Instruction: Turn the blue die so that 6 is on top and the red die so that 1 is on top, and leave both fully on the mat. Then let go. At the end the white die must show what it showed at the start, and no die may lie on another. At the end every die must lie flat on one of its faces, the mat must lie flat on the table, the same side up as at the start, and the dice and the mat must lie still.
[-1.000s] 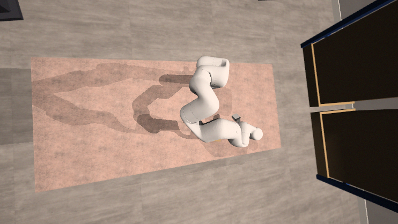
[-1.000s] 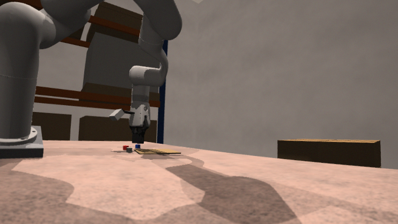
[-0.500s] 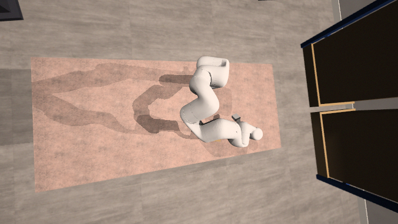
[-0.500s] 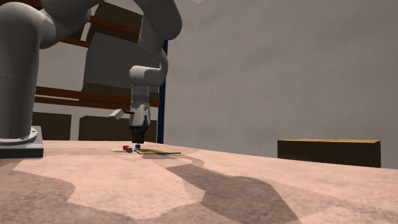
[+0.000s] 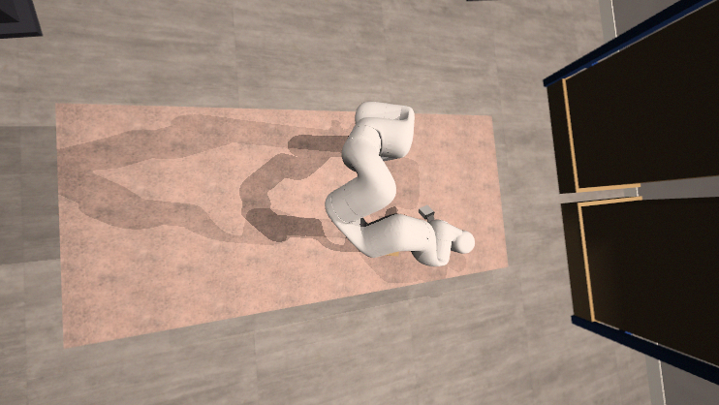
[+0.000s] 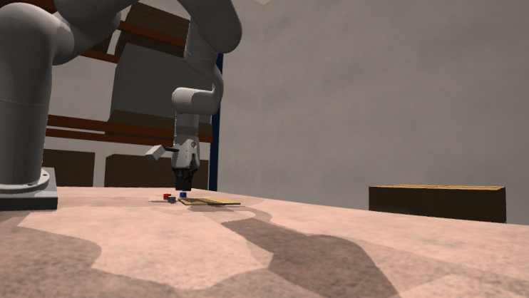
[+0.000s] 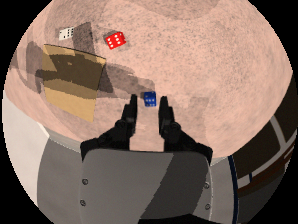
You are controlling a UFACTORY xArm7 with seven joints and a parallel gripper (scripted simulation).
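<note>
Right now the blue die is 3 cm below my hand. Also, from my hand: tan mat (2 cm behind, 15 cm to the right, 4 cm below); then red die (8 cm behind, 4 cm to the right, 3 cm below); then white die (11 cm behind, 11 cm to the right, 3 cm below).
</note>
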